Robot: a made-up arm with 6 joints. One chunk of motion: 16 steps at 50 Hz.
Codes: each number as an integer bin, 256 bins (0 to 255) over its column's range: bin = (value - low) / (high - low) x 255, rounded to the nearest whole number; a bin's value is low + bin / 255 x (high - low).
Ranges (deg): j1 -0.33..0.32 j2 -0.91..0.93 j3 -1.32..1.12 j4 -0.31..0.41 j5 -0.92..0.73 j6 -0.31..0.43
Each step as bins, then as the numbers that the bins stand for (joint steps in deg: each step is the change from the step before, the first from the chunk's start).
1 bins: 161 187 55 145 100 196
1 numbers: 0.080 0.439 -0.794 0.099 -0.273 0.259
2 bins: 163 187 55 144 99 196
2 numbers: 0.085 0.439 -0.794 0.097 -0.279 0.259
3 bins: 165 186 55 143 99 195
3 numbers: 0.091 0.432 -0.794 0.094 -0.279 0.256
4 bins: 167 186 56 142 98 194
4 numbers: 0.096 0.432 -0.784 0.091 -0.286 0.253
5 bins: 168 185 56 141 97 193
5 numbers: 0.098 0.425 -0.784 0.088 -0.292 0.250
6 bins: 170 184 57 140 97 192
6 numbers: 0.103 0.418 -0.775 0.085 -0.292 0.247
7 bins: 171 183 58 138 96 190
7 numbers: 0.106 0.410 -0.765 0.080 -0.299 0.241
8 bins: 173 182 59 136 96 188
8 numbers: 0.111 0.403 -0.755 0.074 -0.299 0.236
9 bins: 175 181 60 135 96 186
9 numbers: 0.116 0.396 -0.746 0.071 -0.299 0.230
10 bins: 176 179 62 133 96 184
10 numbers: 0.119 0.382 -0.727 0.066 -0.299 0.224
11 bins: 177 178 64 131 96 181
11 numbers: 0.121 0.374 -0.708 0.060 -0.299 0.215
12 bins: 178 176 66 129 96 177
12 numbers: 0.124 0.360 -0.688 0.054 -0.299 0.204
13 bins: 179 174 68 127 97 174
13 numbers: 0.126 0.346 -0.669 0.049 -0.292 0.195
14 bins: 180 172 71 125 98 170
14 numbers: 0.129 0.331 -0.641 0.043 -0.286 0.183
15 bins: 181 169 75 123 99 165
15 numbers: 0.131 0.309 -0.602 0.037 -0.279 0.169
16 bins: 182 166 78 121 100 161
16 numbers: 0.134 0.288 -0.574 0.032 -0.273 0.157
